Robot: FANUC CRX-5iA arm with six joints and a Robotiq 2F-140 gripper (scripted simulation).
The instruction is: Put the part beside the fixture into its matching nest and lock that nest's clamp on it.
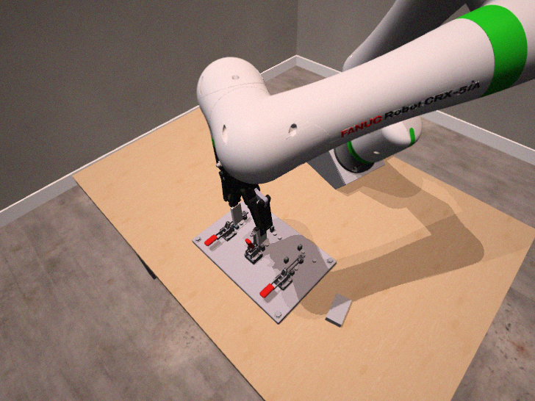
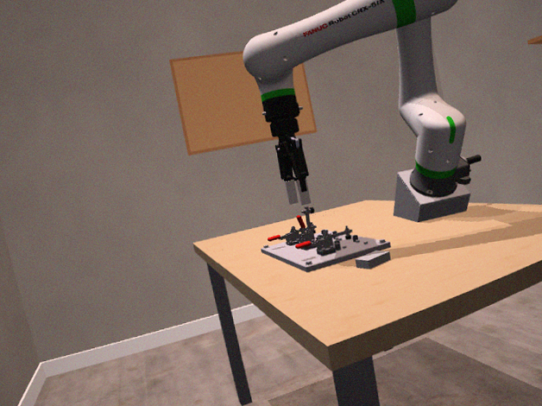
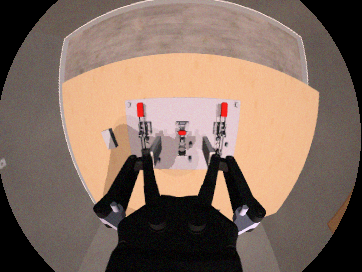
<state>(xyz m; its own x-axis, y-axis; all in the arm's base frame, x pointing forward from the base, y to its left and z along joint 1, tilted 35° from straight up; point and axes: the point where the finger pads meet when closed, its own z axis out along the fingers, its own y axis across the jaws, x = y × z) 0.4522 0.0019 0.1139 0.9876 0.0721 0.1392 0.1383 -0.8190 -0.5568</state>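
The grey part is 80 mm behind my hand, 250 mm to the left of it and 160 mm below it. Also, from my hand: grey fixture plate: 30 mm behind, 160 mm below; then clamp: 20 mm behind, 110 mm to the left, 120 mm below.
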